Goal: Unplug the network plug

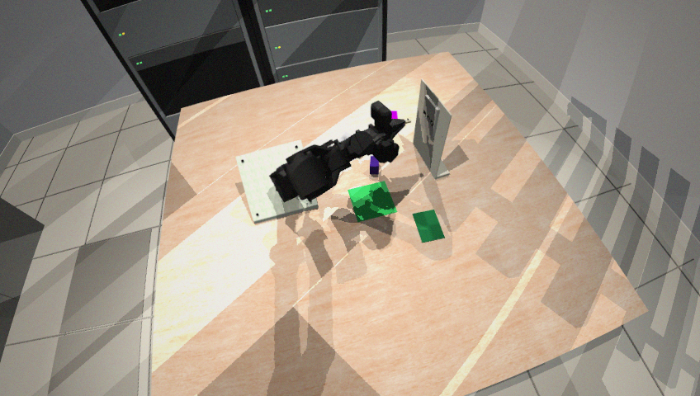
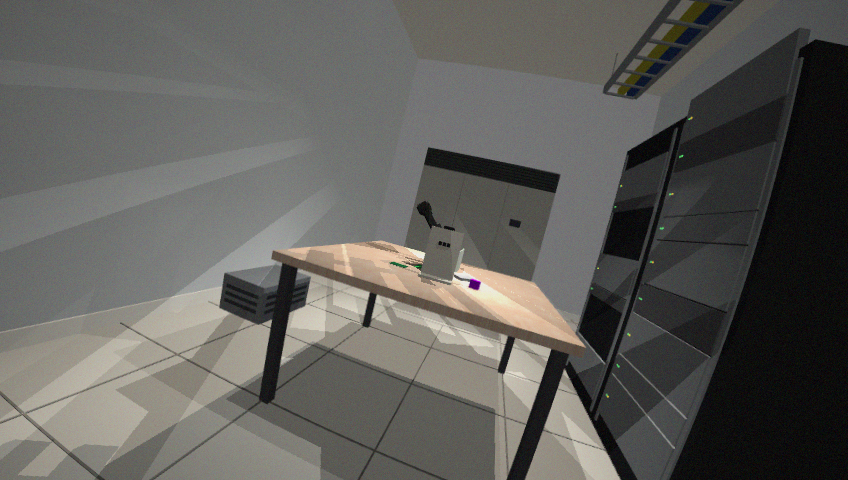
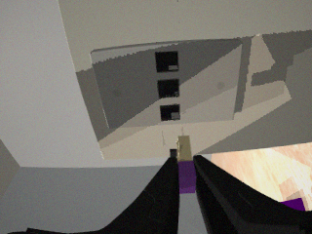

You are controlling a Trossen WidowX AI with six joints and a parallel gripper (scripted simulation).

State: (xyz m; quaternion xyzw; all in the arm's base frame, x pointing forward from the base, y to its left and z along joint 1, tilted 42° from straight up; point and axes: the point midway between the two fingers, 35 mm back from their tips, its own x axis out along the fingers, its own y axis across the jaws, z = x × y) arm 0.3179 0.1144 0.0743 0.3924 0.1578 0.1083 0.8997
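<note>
Now: the green marked square 120 mm behind my gripper tip, 120 mm to the right of it and 180 mm below it. From my gripper tip the other things lie so: flat grey block 140 mm behind, 120 mm to the left, 170 mm below; upright grey panel 90 mm ahead, 60 mm below; network plug right at my gripper tip.
</note>
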